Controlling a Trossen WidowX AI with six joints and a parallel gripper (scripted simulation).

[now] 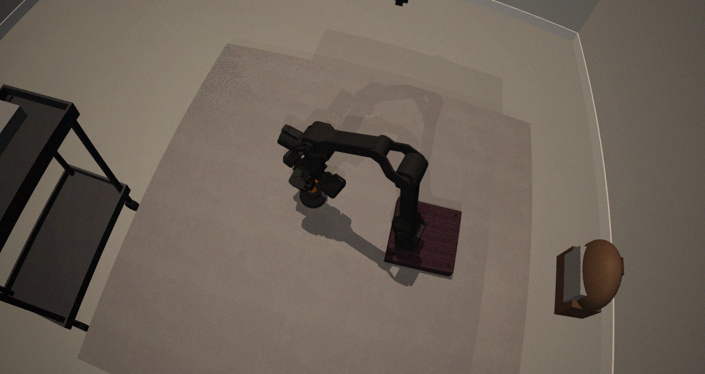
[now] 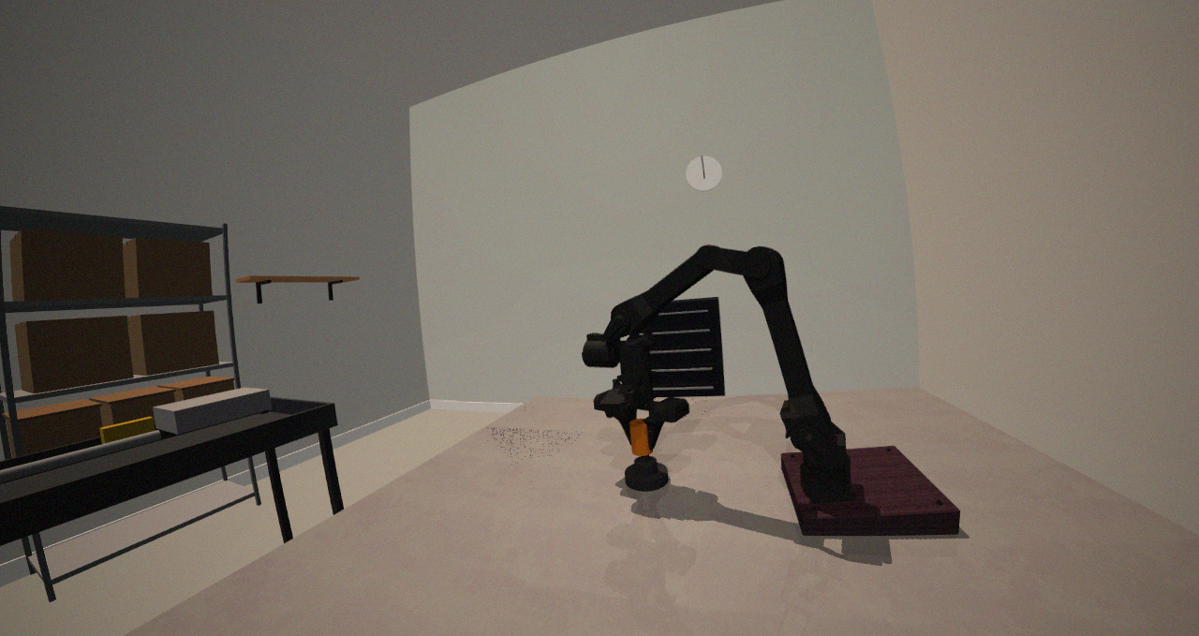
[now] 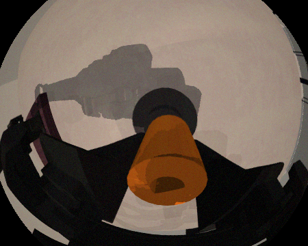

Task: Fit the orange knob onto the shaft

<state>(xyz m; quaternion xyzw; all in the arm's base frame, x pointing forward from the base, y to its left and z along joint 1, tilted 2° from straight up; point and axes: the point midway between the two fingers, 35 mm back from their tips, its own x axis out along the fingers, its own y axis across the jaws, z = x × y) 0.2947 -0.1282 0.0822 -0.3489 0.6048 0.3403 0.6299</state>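
The dark pedestal lies 4 cm below my gripper tip. The rest, counted from my gripper tip: orange knob: 2 cm above.
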